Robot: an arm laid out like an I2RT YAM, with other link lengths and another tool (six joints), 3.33 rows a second.
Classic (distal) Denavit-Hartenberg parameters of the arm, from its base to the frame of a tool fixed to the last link. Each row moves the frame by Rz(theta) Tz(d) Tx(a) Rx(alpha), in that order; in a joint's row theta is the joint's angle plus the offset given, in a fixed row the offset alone. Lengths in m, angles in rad.
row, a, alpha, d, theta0
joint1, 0.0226, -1.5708, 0.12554, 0
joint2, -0.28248, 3.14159, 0, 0
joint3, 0.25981, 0, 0, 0.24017
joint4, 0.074, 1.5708, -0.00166, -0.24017
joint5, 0, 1.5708, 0.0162, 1.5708
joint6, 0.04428, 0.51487, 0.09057, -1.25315
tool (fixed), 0, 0, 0.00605, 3.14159
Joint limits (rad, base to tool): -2.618..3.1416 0..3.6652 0..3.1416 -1.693..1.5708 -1.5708..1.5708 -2.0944..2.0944
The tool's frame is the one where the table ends.
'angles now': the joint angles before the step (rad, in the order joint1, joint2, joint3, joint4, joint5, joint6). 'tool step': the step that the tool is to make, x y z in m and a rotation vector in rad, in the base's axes. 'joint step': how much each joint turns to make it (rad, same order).
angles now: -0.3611 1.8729 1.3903 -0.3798 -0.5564 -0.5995
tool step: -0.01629 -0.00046 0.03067 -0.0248 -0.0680 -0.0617
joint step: -0.0030 -0.1095 -0.0572 0.0459 0.0396 0.0503
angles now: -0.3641 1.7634 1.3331 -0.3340 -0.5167 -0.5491
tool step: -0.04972 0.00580 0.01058 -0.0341 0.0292 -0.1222
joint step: -0.0016 -0.2022 -0.1691 -0.0224 0.1167 0.0583
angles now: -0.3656 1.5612 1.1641 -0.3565 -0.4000 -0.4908
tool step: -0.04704 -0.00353 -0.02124 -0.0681 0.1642 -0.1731
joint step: 0.0003 -0.1332 -0.1229 -0.1270 0.2080 0.0435
